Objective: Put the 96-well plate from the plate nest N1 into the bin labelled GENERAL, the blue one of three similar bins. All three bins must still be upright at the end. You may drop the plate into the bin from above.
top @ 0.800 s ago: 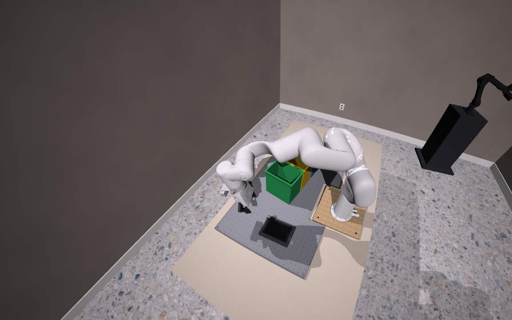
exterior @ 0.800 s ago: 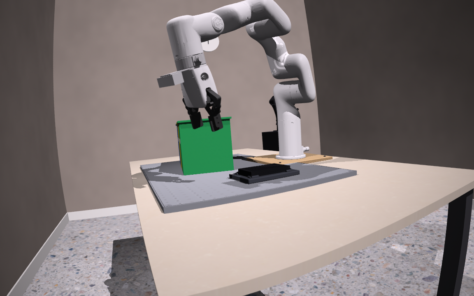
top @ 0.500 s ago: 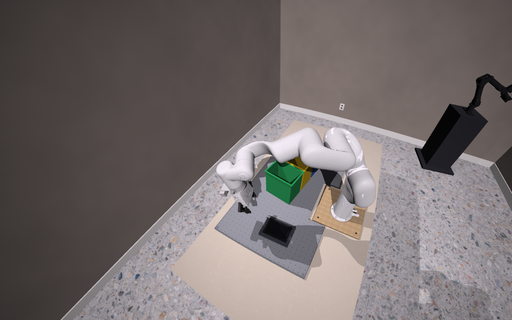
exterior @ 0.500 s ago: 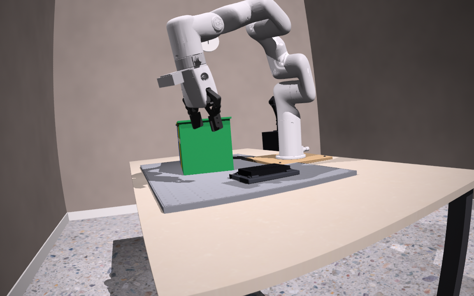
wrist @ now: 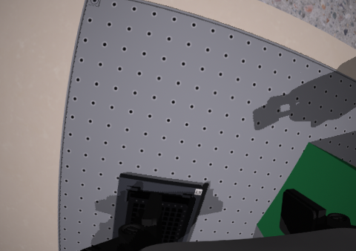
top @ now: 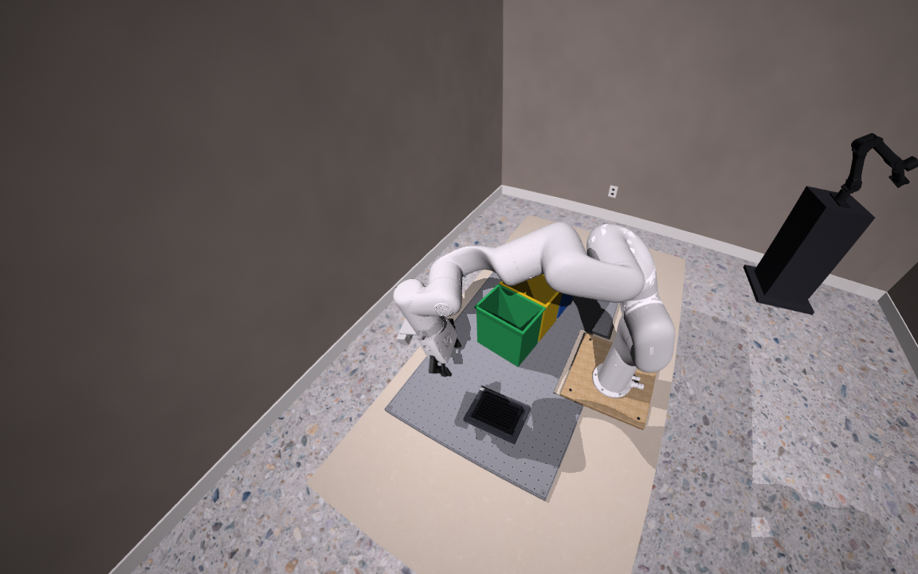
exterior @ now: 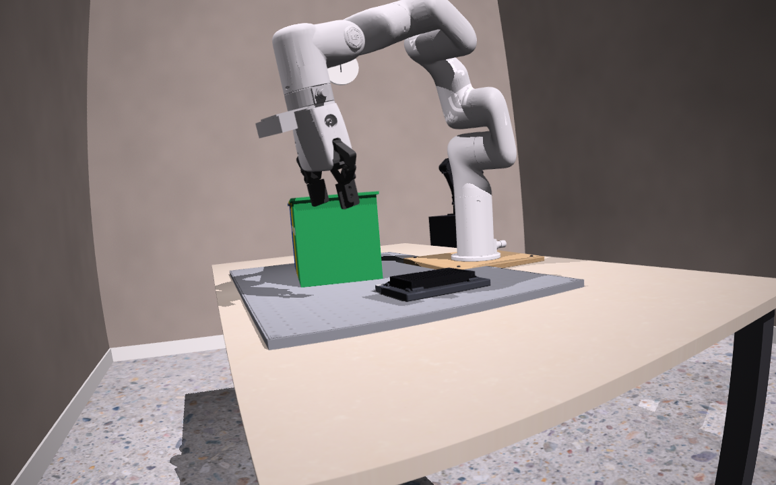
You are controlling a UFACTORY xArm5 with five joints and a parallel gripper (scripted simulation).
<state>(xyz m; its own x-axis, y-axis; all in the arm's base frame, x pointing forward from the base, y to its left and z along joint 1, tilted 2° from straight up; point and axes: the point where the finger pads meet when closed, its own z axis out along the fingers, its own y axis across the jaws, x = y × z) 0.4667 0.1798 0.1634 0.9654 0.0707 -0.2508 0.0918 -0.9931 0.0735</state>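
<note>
Right now my hand is 150 mm past the black 96-well plate, 40 mm to the right of it and 150 mm above it. From my hand the other things lie so: green bin 100 mm behind, 230 mm to the right, 80 mm below; yellow bin 150 mm behind, 350 mm to the right, 80 mm below; dark plate nest 150 mm behind, 40 mm to the left, 160 mm below.
</note>
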